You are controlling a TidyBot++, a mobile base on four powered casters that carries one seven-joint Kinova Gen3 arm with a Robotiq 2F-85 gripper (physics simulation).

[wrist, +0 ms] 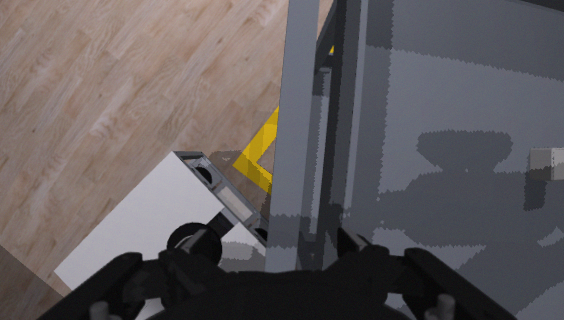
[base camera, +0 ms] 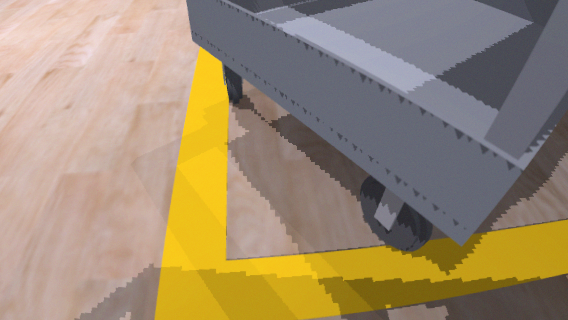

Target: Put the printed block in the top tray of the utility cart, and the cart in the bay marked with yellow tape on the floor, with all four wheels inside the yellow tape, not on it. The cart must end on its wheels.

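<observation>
There's a yellow tape [wrist: 246, 163] that I can see from here, and my gripper [wrist: 274, 242] is showing too.
</observation>
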